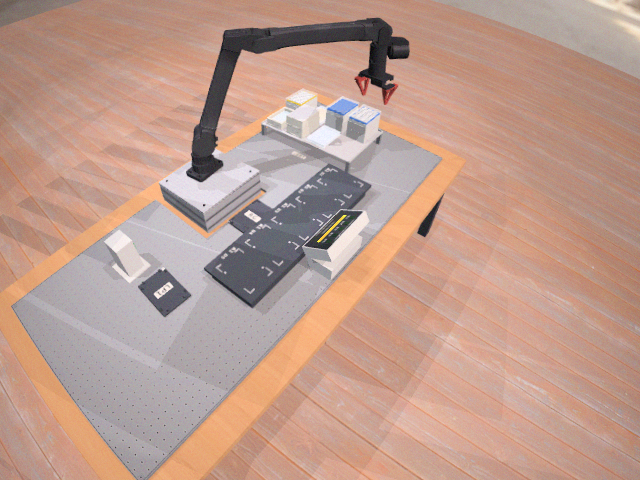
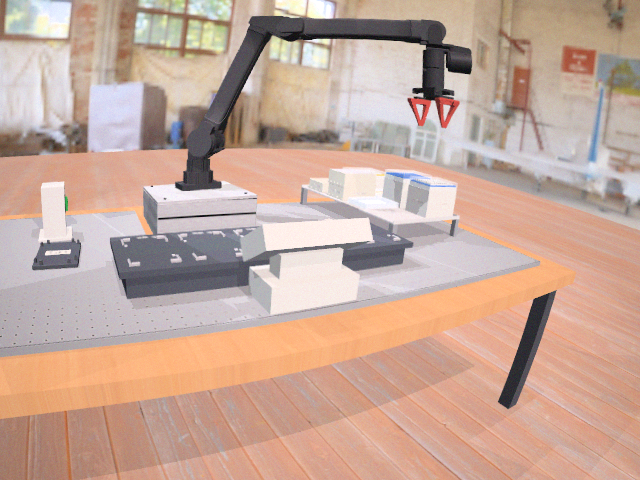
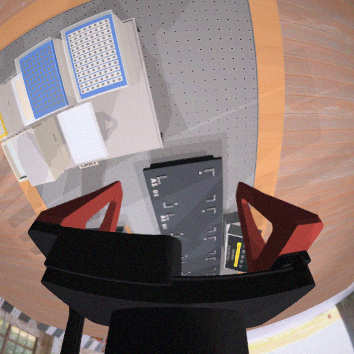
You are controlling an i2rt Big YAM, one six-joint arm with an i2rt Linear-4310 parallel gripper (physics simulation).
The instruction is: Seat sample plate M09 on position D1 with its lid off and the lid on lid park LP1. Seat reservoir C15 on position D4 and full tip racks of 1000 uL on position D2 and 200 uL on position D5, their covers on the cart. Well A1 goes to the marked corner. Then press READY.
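Note:
My gripper [image 1: 375, 98] [image 2: 433, 125] [image 3: 178, 187] is open and empty, high above the cart end of the table. On the cart [image 1: 356, 150] [image 3: 135, 112] stand a rack with a dotted top and blue rim [image 1: 365, 114] [image 2: 434, 198] [image 3: 95, 56], a solid blue-topped rack [image 1: 342, 106] [image 3: 44, 80], a flat white plate [image 1: 324, 135] [image 2: 372, 202] [image 3: 82, 132], a beige box [image 1: 303, 122] [image 2: 354, 184] and a yellow-rimmed rack [image 1: 301, 97]. Plate numbers are unreadable. The dark deck [image 1: 258, 258] [image 2: 155, 253] [image 3: 187, 195] shows bare corner marks, D1 nearest the cart. Lid park LP1 [image 1: 164, 291] [image 2: 56, 254] bears no lid.
A console with a screen [image 1: 336, 230] [image 2: 310, 235] [image 3: 235, 250] stands at the deck's front edge. A white post [image 1: 124, 253] [image 2: 53, 206] with a green button [image 2: 66, 203] stands beside LP1. A second small dark pad [image 1: 242, 221] lies between arm base [image 1: 206, 191] and deck.

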